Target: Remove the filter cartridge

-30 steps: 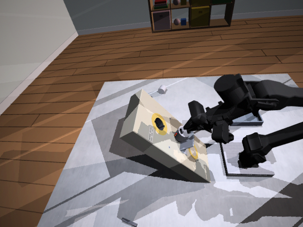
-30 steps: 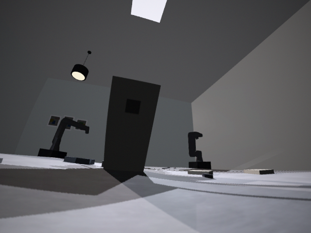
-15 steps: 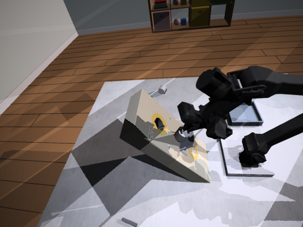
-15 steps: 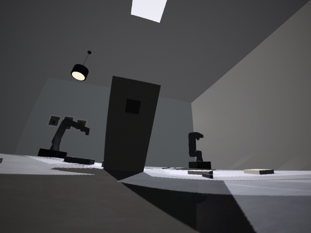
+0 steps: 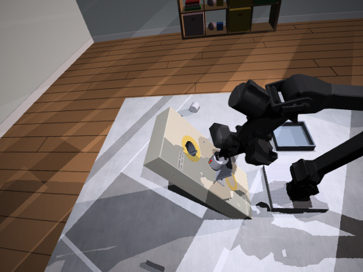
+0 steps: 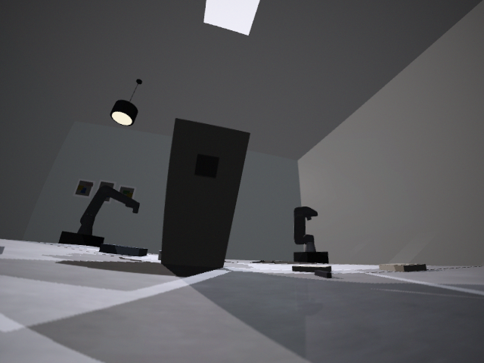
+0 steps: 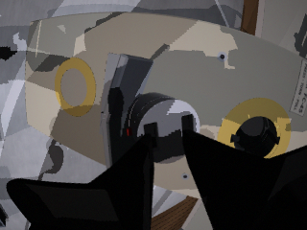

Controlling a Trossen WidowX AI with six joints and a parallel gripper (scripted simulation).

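My gripper tip is now 10 mm short of the round filter cartridge and 20 mm above it. Also, from my gripper tip: grey tray: 310 mm behind, 290 mm to the right, 230 mm below; then small grey cylinder: 140 mm ahead, 490 mm to the right, 210 mm below.
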